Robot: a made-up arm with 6 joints. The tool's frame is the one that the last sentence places. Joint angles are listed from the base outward.
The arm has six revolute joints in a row. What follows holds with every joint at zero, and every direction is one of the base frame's.
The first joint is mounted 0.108 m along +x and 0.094 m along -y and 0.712 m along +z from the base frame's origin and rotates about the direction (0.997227, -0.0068, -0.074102), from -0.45 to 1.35 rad.
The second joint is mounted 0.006 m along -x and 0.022 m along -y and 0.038 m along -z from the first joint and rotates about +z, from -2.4 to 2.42 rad.
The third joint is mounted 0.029 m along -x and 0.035 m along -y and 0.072 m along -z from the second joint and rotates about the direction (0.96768, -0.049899, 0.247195), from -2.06 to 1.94 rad.
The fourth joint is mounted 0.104 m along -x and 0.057 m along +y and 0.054 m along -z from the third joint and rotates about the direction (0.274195, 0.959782, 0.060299), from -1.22 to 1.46 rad.
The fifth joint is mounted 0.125 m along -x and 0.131 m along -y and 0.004 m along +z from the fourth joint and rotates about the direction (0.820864, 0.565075, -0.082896), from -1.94 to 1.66 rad.
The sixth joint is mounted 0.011 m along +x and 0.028 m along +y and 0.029 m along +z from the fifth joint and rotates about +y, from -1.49 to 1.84 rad.
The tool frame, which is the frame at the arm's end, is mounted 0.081 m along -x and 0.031 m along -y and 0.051 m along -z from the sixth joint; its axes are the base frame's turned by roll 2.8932, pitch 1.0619 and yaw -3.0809 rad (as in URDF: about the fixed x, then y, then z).
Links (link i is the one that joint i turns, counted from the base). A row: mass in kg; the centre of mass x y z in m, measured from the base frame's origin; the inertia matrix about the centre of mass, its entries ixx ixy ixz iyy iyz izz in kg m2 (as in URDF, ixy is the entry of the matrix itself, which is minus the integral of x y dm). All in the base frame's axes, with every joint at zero. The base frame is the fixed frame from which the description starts. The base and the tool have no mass.
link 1: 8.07; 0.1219 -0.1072 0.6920; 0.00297 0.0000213 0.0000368 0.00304 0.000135 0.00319
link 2: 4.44; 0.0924 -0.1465 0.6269; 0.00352 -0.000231 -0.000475 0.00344 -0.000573 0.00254
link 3: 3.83; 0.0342 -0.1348 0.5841; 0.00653 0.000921 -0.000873 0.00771 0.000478 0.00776
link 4: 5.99; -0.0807 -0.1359 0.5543; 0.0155 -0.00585 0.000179 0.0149 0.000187 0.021
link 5: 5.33; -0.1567 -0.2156 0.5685; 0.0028 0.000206 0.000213 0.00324 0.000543 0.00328
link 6: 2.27; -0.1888 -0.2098 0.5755; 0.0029 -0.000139 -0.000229 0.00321 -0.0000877 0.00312
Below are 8 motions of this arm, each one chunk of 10 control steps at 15 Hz.
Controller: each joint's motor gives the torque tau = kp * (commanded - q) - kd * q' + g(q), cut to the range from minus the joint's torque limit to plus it. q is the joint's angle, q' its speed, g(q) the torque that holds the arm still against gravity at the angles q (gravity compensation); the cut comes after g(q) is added. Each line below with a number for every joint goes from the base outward.
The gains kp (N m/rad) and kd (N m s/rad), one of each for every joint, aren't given. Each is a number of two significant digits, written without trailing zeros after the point. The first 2 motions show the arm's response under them.
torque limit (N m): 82 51 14 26 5.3 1.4
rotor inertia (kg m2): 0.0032 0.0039 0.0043 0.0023 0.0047 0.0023
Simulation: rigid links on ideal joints. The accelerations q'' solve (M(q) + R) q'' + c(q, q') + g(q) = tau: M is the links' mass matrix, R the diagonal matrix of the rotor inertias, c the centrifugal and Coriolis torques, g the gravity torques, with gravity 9.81 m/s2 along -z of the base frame. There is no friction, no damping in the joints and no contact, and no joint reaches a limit. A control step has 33 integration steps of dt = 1/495 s. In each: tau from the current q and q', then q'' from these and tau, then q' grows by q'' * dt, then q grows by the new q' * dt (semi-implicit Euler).
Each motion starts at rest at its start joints. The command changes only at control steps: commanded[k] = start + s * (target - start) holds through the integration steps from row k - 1 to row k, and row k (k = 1, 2, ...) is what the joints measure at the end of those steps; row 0 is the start. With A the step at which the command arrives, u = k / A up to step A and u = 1 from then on. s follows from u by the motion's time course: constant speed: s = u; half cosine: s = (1 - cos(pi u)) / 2; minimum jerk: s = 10 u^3 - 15 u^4 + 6 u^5; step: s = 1 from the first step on.
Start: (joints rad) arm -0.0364 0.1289 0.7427 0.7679 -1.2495 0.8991
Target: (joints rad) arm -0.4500 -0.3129 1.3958 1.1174 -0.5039 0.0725
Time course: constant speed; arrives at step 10
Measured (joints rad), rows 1 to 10:
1: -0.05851 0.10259 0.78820 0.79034 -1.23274 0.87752
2: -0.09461 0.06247 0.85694 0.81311 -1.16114 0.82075
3: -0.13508 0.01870 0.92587 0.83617 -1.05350 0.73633
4: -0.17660 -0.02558 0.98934 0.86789 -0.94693 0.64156
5: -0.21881 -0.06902 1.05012 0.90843 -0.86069 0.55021
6: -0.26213 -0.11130 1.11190 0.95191 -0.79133 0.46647
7: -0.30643 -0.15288 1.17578 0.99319 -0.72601 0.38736
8: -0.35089 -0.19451 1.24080 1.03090 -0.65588 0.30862
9: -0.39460 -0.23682 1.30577 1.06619 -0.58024 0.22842
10: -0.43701 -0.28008 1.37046 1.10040 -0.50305 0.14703
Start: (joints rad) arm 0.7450 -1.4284 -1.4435 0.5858 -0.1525 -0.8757
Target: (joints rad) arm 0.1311 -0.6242 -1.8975 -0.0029 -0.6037 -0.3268
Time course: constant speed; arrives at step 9
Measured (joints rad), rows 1 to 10:
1: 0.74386 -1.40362 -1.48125 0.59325 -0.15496 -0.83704
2: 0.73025 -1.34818 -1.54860 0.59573 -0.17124 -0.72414
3: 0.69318 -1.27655 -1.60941 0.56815 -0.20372 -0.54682
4: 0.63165 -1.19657 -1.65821 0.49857 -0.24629 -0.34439
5: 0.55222 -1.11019 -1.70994 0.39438 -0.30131 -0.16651
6: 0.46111 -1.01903 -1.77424 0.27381 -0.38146 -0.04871
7: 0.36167 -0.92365 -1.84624 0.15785 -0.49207 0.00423
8: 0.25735 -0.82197 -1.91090 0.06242 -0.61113 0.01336
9: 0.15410 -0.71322 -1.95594 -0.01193 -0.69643 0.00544
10: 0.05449 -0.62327 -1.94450 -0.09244 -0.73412 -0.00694
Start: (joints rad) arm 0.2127 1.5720 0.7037 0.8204 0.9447 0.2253
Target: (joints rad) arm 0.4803 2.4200 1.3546 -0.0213 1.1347 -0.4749
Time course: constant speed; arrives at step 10
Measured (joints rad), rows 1 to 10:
1: 0.21238 1.59781 0.71445 0.76621 0.94557 0.21039
2: 0.21152 1.65928 0.74980 0.65284 0.93428 0.14628
3: 0.21327 1.74101 0.80913 0.52966 0.90592 0.02198
4: 0.22365 1.82899 0.88300 0.42670 0.88017 -0.13912
5: 0.24686 1.91714 0.96288 0.34250 0.88439 -0.29747
6: 0.28351 2.00475 1.04670 0.26481 0.92808 -0.41990
7: 0.33149 2.09250 1.13559 0.18694 0.99921 -0.49020
8: 0.38682 2.18077 1.22765 0.10917 1.07889 -0.50839
9: 0.44392 2.26959 1.31570 0.03497 1.15357 -0.48523
10: 0.49594 2.35944 1.39046 -0.03190 1.21516 -0.43671

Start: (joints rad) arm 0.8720 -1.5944 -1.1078 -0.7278 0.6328 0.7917
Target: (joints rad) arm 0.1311 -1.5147 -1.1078 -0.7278 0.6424 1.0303
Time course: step
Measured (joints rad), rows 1 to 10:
1: 0.79016 -1.57293 -1.20984 -0.65355 0.76805 0.76549
2: 0.61282 -1.56128 -1.32912 -0.59241 0.98231 0.89730
3: 0.40715 -1.57257 -1.30487 -0.55914 0.95014 1.18464
4: 0.21489 -1.58683 -1.18154 -0.56690 0.70045 1.41608
5: 0.05935 -1.58964 -1.06689 -0.64212 0.42161 1.46203
6: -0.04907 -1.57783 -0.99642 -0.75584 0.19721 1.30377
7: -0.10925 -1.55313 -0.94833 -0.86744 0.04565 1.00955
8: -0.12595 -1.51727 -0.90584 -0.96743 0.00198 0.67413
9: -0.11067 -1.47422 -0.88354 -1.05127 0.08736 0.36531
10: -0.07818 -1.43384 -0.90268 -1.10087 0.25311 0.13292

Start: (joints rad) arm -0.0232 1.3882 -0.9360 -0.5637 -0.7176 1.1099
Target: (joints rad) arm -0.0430 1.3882 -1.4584 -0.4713 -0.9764 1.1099
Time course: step
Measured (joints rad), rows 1 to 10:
1: -0.00349 1.39632 -1.14551 -0.57179 -0.77857 1.13902
2: 0.01497 1.41316 -1.43824 -0.54677 -0.96850 1.21850
3: 0.00764 1.40872 -1.55919 -0.50864 -1.16797 1.27886
4: -0.01578 1.39098 -1.53609 -0.48012 -1.23333 1.23794
5: -0.04182 1.38000 -1.48096 -0.46858 -1.13182 1.12108
6: -0.06215 1.37934 -1.45192 -0.46409 -0.96094 1.01525
7: -0.07590 1.38254 -1.45216 -0.45507 -0.84174 0.97545
8: -0.08480 1.38342 -1.46482 -0.44237 -0.82135 1.00298
9: -0.08884 1.38054 -1.47688 -0.43288 -0.87159 1.06627
10: -0.08724 1.37669 -1.48344 -0.43060 -0.93763 1.12529

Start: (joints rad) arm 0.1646 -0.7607 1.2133 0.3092 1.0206 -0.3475
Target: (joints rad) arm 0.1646 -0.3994 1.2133 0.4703 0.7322 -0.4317
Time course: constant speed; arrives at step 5
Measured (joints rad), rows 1 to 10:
1: 0.17909 -0.73334 1.22363 0.29530 1.00112 -0.36318
2: 0.20225 -0.68350 1.24205 0.28655 0.93975 -0.40212
3: 0.22224 -0.62378 1.25493 0.29061 0.85186 -0.46335
4: 0.23328 -0.55848 1.25512 0.30444 0.76022 -0.54048
5: 0.23432 -0.48850 1.24534 0.32744 0.67592 -0.61896
6: 0.20782 -0.44330 1.23281 0.37277 0.62991 -0.66467
7: 0.17186 -0.41184 1.21533 0.42821 0.64577 -0.65862
8: 0.13939 -0.38747 1.19488 0.48669 0.69709 -0.58718
9: 0.11453 -0.36938 1.17660 0.53992 0.74521 -0.45513
10: 0.09822 -0.35743 1.16497 0.57959 0.76771 -0.29207

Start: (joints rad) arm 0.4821 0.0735 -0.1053 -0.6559 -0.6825 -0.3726
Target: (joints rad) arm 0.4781 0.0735 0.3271 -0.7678 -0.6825 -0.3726
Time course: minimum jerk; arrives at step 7
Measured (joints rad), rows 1 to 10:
1: 0.48117 0.07335 -0.10104 -0.65514 -0.68274 -0.37320
2: 0.47588 0.07286 -0.07417 -0.65120 -0.68272 -0.37638
3: 0.46513 0.07355 -0.00727 -0.64601 -0.67679 -0.38137
4: 0.45267 0.07755 0.09568 -0.65030 -0.65917 -0.38225
5: 0.44429 0.08499 0.20846 -0.67507 -0.63568 -0.37352
6: 0.44445 0.09205 0.29627 -0.71923 -0.62447 -0.35770
7: 0.45444 0.09313 0.33816 -0.76753 -0.64217 -0.34527
8: 0.47049 0.08672 0.34574 -0.80393 -0.68731 -0.34704
9: 0.48702 0.07676 0.34517 -0.82331 -0.73642 -0.36652
10: 0.50054 0.06746 0.35013 -0.82927 -0.76171 -0.39695

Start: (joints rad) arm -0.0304 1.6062 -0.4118 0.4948 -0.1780 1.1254
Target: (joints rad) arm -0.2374 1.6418 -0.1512 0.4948 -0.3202 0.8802
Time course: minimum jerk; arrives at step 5
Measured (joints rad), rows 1 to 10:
1: -0.03177 1.60584 -0.40682 0.49519 -0.18461 1.12708
2: -0.04117 1.60450 -0.37696 0.49576 -0.22255 1.13525
3: -0.06843 1.60475 -0.30670 0.49001 -0.30256 1.14450
4: -0.11654 1.61209 -0.21187 0.46852 -0.38666 1.12455
5: -0.17524 1.62775 -0.13218 0.43556 -0.42103 1.03318
6: -0.22869 1.64470 -0.09368 0.41582 -0.39740 0.86563
7: -0.26716 1.65582 -0.09383 0.42876 -0.35043 0.68081
8: -0.28888 1.65956 -0.11622 0.46899 -0.31400 0.56181
9: -0.29658 1.65758 -0.14490 0.51566 -0.29714 0.55748
10: -0.29450 1.65216 -0.16943 0.54985 -0.29098 0.66100

